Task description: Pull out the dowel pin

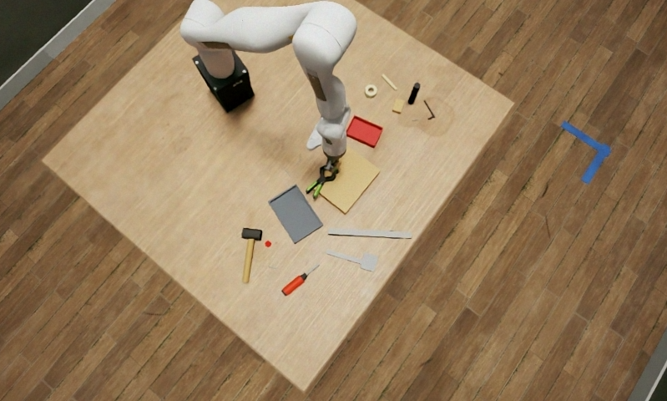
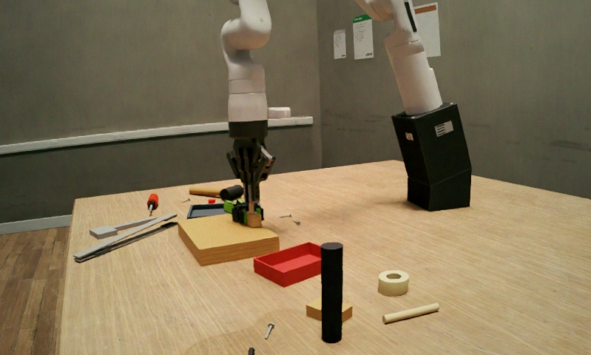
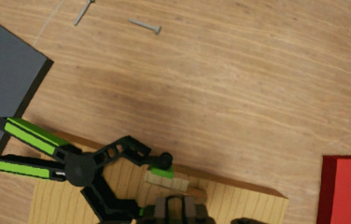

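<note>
The dowel pin is 20 mm below my hand. From my hand the other things lie so: wooden block (50 mm below); tan bench board (70 mm below, 60 mm ahead, 10 mm to the right); red tray (180 mm to the left, 90 mm below).
</note>
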